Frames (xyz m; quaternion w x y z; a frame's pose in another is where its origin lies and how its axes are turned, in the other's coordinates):
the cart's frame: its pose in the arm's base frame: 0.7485 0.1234 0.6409 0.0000 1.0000 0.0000 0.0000
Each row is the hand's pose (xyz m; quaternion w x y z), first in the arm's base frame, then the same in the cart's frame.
Working: the arm's base frame: its pose in the cart's frame: -0.7485 0.1234 0.6409 0.0000 1.0000 0.0000 0.0000

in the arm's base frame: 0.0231 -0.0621 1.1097 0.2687 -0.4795 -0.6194 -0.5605
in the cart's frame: -0.7254 0.1855 -0.4688 0.4795 0.2687 0.5605 -0.6194
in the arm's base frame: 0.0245 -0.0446 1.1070 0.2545 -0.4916 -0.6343 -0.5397
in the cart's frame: -0.7240 0.1680 -0.4661 0.4916 0.2545 0.5397 -0.6343
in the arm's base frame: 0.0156 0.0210 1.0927 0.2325 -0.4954 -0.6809 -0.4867
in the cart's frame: -0.7329 0.1024 -0.4518 0.4954 0.2325 0.4867 -0.6809
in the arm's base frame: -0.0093 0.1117 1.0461 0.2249 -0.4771 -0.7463 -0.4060
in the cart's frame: -0.7578 0.0117 -0.4052 0.4771 0.2249 0.4060 -0.7463
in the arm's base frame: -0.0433 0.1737 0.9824 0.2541 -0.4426 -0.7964 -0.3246
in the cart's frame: -0.7918 -0.0503 -0.3415 0.4426 0.2541 0.3246 -0.7964
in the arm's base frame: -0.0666 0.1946 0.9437 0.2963 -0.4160 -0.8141 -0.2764
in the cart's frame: -0.8151 -0.0712 -0.3028 0.4160 0.2963 0.2764 -0.8141
